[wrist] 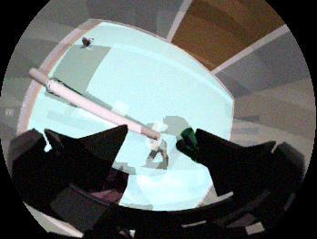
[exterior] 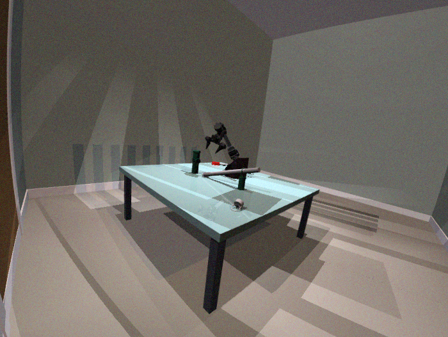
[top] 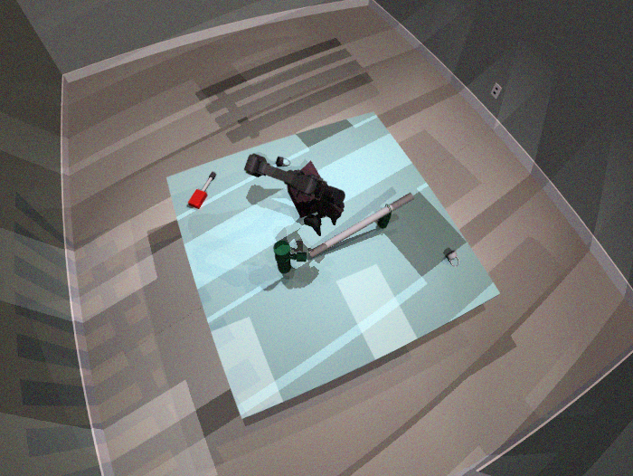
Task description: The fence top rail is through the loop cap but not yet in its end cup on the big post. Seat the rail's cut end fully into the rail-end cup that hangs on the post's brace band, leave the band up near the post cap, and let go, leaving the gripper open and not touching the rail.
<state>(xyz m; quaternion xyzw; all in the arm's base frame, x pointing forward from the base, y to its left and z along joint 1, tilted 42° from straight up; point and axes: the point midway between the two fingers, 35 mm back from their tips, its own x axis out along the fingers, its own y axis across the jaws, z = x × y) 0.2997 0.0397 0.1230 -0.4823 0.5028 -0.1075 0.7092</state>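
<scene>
The green rail-end cup lies 1 cm ahead of my gripper tip, 14 cm to the right of it and 11 cm below it. Round my gripper tip: small green post: 2 cm behind, 34 cm to the left, 13 cm below; small dark fitting: 58 cm behind, 5 cm to the left, 22 cm below; small pale fitting: 31 cm ahead, 55 cm to the left, 22 cm below.
</scene>
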